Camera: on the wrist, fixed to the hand. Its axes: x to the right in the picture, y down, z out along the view.
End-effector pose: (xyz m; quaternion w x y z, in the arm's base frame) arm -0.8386 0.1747 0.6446 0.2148 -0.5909 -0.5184 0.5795
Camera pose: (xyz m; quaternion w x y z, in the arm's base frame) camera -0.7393 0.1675 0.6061 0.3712 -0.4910 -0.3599 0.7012
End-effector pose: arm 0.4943 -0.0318 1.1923 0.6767 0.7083 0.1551 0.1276
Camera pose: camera 0.4585 0.0342 1.2682 0.4663 0.8623 0.1897 0.0555
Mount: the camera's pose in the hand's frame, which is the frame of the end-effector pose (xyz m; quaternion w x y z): -0.0092 0.0717 -0.0785 0.9628 0.2688 -0.0147 -0.0226
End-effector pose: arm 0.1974 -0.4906 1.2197 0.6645 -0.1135 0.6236 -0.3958
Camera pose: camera 0.1537 -0.4102 1.1649 0.6705 0.0494 0.4817 -0.5621
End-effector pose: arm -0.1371 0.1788 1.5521 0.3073 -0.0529 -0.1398 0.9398
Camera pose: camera -0.1555 0.1361 1.4561 0.3293 0.0486 0.1123 0.9363
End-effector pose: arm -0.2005 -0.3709 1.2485 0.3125 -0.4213 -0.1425 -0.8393
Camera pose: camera -0.1987 -0.4614 1.1920 0.3931 -0.3308 -0.3769 -0.7707
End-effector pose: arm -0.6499 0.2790 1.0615 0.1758 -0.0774 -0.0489 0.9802
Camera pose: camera -0.6523 0.2142 0.9767 0.2115 -0.0118 0.2121 0.9540
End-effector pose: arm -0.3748 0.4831 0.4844 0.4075 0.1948 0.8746 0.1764
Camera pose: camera -0.4166 0.5287 0.5714 0.3568 0.2799 0.8879 -0.0773
